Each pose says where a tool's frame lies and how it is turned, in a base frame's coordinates. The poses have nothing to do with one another.
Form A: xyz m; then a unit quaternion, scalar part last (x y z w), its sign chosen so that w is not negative.
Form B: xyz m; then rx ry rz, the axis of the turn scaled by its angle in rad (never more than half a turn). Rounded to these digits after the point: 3 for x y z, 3 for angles.
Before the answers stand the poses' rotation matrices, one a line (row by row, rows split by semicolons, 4 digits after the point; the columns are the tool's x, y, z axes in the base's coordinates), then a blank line. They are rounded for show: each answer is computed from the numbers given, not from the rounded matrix.
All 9 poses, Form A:
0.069, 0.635, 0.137, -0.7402, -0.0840, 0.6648, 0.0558
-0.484, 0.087, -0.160, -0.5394, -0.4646, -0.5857, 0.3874
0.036, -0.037, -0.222, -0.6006, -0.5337, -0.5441, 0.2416
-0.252, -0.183, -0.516, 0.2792, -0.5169, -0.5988, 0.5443
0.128, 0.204, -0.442, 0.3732, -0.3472, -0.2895, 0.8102
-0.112, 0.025, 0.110, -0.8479, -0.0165, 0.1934, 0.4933
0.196, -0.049, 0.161, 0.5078, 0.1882, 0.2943, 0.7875
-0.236, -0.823, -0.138, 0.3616, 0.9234, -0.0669, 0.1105
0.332, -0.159, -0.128, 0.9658, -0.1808, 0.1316, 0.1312
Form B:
0.1020 0.0502 -0.9935; 0.1985 -0.9797 -0.0291; -0.9748 -0.1943 -0.1099
-0.1179 0.9551 0.2719; 0.0474 -0.2681 0.9622; 0.9919 0.1263 -0.0137
-0.1618 0.9040 0.3957; 0.3782 -0.3136 0.8710; 0.9115 0.2906 -0.2911
-0.2515 0.3632 -0.8971; -0.9405 0.1269 0.3151; 0.2283 0.9230 0.3097
0.5913 0.2099 -0.7786; -0.7282 0.5538 -0.4037; 0.3465 0.8057 0.4804
0.9246 -0.1628 -0.3443; 0.2188 -0.5127 0.8302; -0.3117 -0.8430 -0.4385
0.7559 -0.2724 0.5953; 0.6546 0.3111 -0.6890; 0.0025 0.9105 0.4135
-0.7141 0.6825 0.1557; 0.6529 0.7296 -0.2034; -0.2524 -0.0436 -0.9666
0.9000 -0.3838 0.2068; -0.3147 -0.9002 -0.3010; 0.3016 0.2058 -0.9309

0.069, 0.635, 0.137, -2.246, -0.255, 2.017
-0.484, 0.087, -0.160, -1.373, -1.182, -1.490
0.036, -0.037, -0.222, -1.642, -1.459, -1.488
-0.252, -0.183, -0.516, 0.662, -1.226, -1.421
0.128, 0.204, -0.442, 0.798, -0.742, -0.619
-0.112, 0.025, 0.110, -2.057, -0.040, 0.469
0.196, -0.049, 0.161, 1.094, 0.406, 0.634
-0.236, -0.823, -0.138, 1.062, 2.713, -0.197
0.332, -0.159, -0.128, 2.804, -0.525, 0.382

